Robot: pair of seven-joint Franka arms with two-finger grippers.
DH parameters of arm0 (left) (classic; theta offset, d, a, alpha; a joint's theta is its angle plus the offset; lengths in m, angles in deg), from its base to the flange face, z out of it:
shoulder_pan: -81.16 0.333 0 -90
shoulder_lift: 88.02 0 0 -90
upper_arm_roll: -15.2 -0.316 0.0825 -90
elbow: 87 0 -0.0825 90
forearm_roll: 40.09 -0.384 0 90
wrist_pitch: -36.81 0 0.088 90
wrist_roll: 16.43 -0.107 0 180
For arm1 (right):
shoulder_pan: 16.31 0.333 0 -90
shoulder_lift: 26.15 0 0 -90
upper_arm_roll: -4.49 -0.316 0.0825 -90
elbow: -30.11 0 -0.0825 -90
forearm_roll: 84.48 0.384 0 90
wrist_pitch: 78.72 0 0.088 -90
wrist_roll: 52.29 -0.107 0 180
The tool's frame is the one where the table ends.
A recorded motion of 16 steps. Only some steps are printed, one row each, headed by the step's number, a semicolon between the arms.
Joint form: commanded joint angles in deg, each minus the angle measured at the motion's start. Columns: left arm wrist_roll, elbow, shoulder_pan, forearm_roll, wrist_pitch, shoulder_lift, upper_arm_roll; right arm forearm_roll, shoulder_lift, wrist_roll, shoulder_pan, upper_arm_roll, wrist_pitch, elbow.
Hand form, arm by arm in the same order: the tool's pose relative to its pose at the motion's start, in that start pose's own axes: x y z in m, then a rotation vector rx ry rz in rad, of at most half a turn. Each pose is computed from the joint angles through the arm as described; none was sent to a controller.
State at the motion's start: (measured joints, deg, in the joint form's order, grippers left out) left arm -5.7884 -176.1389 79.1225 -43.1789 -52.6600 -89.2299 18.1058; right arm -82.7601 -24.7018 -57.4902 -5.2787 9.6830 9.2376 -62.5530
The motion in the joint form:
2: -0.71 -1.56 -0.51 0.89 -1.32 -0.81 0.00; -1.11 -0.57 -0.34 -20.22 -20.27 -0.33 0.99
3: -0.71 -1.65 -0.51 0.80 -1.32 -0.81 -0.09; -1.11 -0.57 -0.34 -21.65 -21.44 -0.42 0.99
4: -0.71 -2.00 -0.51 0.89 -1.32 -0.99 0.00; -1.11 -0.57 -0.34 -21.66 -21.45 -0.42 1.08
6: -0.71 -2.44 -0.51 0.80 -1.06 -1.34 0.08; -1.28 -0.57 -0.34 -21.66 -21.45 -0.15 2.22
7: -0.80 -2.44 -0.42 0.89 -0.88 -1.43 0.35; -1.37 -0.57 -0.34 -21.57 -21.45 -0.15 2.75
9: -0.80 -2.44 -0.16 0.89 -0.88 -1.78 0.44; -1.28 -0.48 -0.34 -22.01 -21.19 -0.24 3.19
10: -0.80 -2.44 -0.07 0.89 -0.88 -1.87 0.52; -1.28 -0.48 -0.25 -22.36 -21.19 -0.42 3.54
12: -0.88 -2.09 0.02 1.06 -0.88 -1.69 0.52; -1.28 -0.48 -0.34 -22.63 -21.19 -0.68 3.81
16: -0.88 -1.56 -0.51 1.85 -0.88 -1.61 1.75; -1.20 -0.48 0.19 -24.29 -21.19 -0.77 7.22
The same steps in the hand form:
2: -0.0035 0.0064 0.0027 -0.0167 0.0075 0.0219; -0.0035 0.0033 -0.0131 -0.0111 0.0230 0.0047
3: -0.0034 0.0054 0.0035 -0.0149 0.0062 0.0204; -0.0035 0.0059 -0.0130 -0.0105 0.0215 0.0092
4: -0.0047 0.0063 0.0046 -0.0157 0.0031 0.0221; -0.0035 0.0059 -0.0138 -0.0104 0.0231 0.0092
6: -0.0072 0.0066 0.0052 -0.0127 -0.0025 0.0236; -0.0032 0.0059 -0.0235 -0.0111 0.0479 0.0090
7: -0.0084 0.0083 0.0045 -0.0138 -0.0042 0.0282; -0.0034 0.0052 -0.0278 -0.0119 0.0572 0.0074
9: -0.0098 0.0063 0.0013 -0.0144 0.0018 0.0250; -0.0026 0.0118 -0.0307 -0.0086 0.0618 0.0194
10: -0.0102 0.0061 0.0004 -0.0145 0.0033 0.0247; -0.0028 0.0151 -0.0333 -0.0079 0.0648 0.0238
12: -0.0090 0.0057 -0.0007 -0.0181 0.0056 0.0244; -0.0032 0.0177 -0.0352 -0.0075 0.0650 0.0300
16: -0.0122 0.0236 -0.0052 -0.0334 0.0120 0.0548; -0.0048 0.0332 -0.0631 -0.0006 0.1231 0.0488

